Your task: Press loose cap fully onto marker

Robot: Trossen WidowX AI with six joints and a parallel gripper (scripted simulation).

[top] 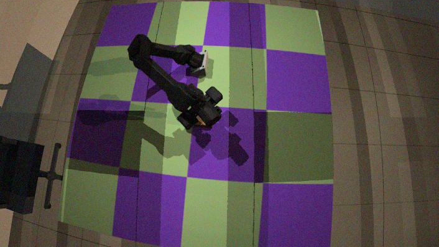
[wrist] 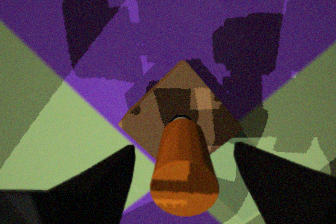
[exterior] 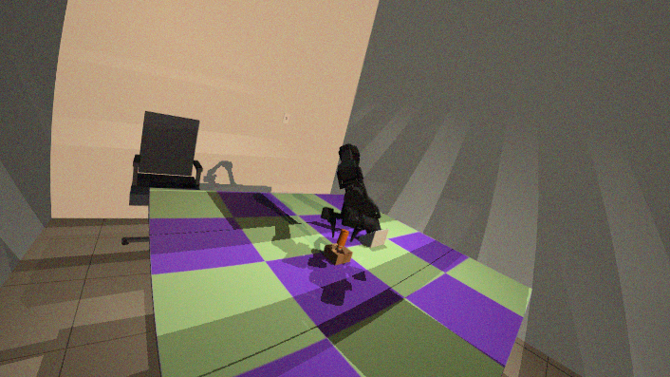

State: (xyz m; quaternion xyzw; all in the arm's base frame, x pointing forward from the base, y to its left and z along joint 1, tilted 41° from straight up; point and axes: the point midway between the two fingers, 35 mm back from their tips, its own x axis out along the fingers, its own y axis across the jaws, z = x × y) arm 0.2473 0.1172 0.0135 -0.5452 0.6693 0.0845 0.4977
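My gripper tip is 1 cm below the orange cap.
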